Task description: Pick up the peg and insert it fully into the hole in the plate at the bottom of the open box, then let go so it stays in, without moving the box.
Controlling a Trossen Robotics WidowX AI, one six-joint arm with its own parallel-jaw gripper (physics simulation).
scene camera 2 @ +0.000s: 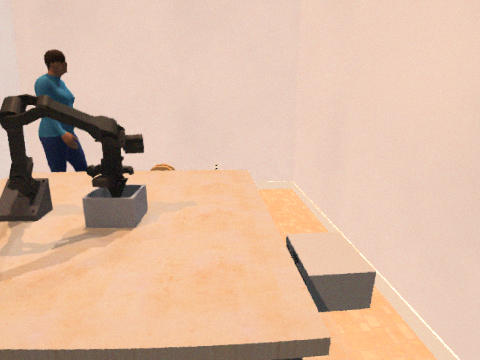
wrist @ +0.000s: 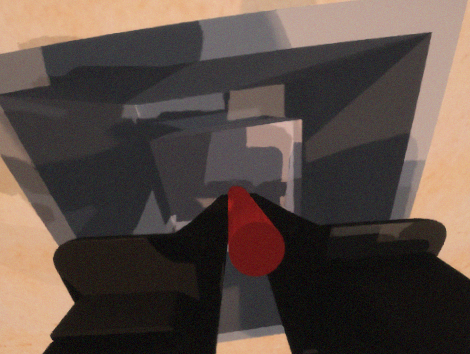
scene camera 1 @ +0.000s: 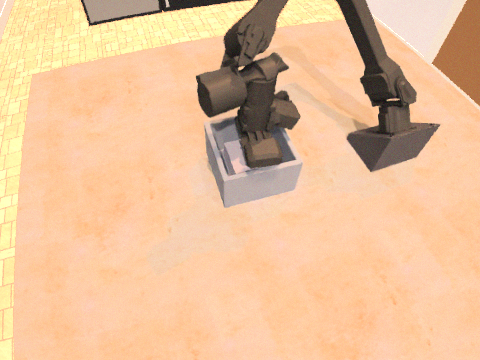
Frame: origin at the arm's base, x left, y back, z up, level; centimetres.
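Seen in the pictures: gripper, fingertip midpoint: [wrist: 238,200]; arm's base, origin of the base link: [scene camera 2: 29,188] [scene camera 1: 396,131].
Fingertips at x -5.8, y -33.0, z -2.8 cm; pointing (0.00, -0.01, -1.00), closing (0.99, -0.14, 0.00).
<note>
Offsets run from my fingertips to a thing's top centre. Level surfaces: height alone.
A red round peg @(dz +6.6, dx +0.1, dy +1.0 cm) [wrist: 256,247] stands between the fingertips in the wrist view, its near end toward the camera. My gripper [wrist: 238,200] is shut on it and points down into the open box. The grey open box @(dz +3.6, dx -0.2, dy +0.0 cm) [scene camera 1: 262,185] [scene camera 2: 107,212] [wrist: 440,65] stands on the table. The raised plate [wrist: 240,160] at the bottom of the box shows beyond the fingertips. The fingertips and the peg's far end are over the plate in the wrist view. The hole is hidden, and I cannot tell whether the peg's tip is in it. The scene views do not show the peg.
The box's walls surround the gripper closely. The arm's base [scene camera 1: 395,147] [scene camera 2: 30,200] stands on the table @(dz -6.2 cm) [scene camera 1: 150,300] [scene camera 2: 200,300] beside the box. A grey block [scene camera 2: 335,260] is beyond the table's right edge in scene camera 2, and a person [scene camera 2: 55,105] stands behind the table.
</note>
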